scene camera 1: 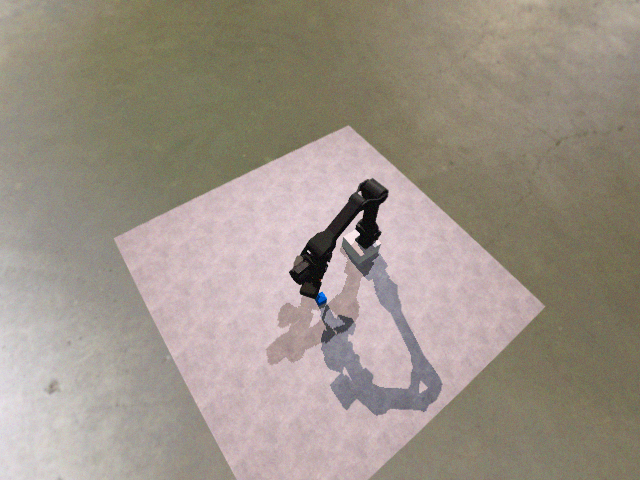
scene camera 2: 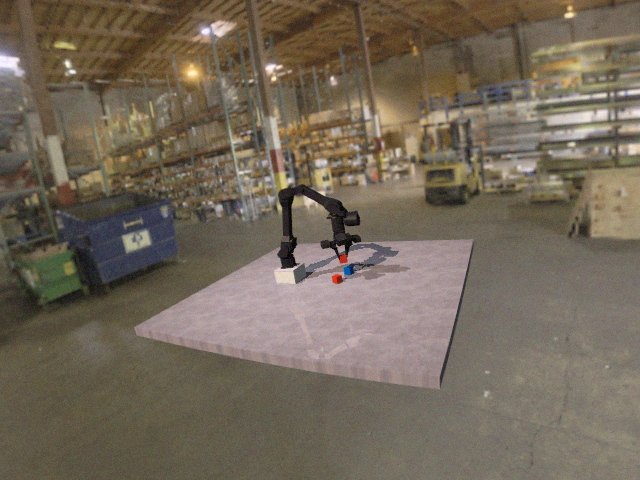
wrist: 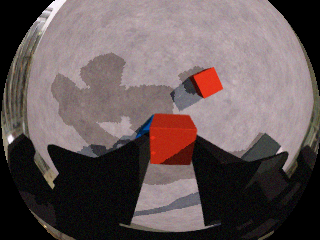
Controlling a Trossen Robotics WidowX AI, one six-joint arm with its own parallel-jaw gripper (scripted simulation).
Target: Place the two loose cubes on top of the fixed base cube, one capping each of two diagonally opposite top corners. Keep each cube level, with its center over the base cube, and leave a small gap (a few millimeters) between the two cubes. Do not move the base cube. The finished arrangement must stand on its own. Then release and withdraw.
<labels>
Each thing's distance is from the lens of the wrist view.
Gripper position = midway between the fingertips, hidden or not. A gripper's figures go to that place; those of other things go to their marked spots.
my gripper (wrist: pixel 171 138): 10 cm
red cube (wrist: pixel 171 137): 8 cm
</labels>
